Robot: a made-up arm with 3 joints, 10 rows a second.
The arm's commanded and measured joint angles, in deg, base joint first. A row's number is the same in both.
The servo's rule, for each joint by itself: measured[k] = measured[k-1] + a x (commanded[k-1-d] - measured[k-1]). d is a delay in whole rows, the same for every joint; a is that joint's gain. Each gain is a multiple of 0.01, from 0.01 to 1. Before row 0 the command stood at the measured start. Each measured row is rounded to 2 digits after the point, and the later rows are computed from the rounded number. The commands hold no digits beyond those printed.
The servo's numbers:
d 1
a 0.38 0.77 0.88
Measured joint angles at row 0: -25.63, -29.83, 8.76
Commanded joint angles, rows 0 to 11: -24.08, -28.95, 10.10; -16.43, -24.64, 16.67; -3.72, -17.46, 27.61; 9.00, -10.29, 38.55; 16.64, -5.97, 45.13; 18.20, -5.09, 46.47; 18.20, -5.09, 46.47; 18.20, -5.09, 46.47; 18.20, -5.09, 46.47; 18.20, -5.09, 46.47; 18.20, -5.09, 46.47; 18.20, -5.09, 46.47
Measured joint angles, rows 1 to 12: -25.63, -29.83, 8.76; -25.04, -29.15, 9.94; -21.77, -25.68, 15.86; -14.91, -19.35, 26.20; -5.82, -12.37, 37.07; 2.71, -7.44, 44.16; 8.60, -5.63, 46.19; 12.25, -5.21, 46.44; 14.51, -5.12, 46.47; 15.91, -5.10, 46.47; 16.78, -5.09, 46.47; 17.32, -5.09, 46.47
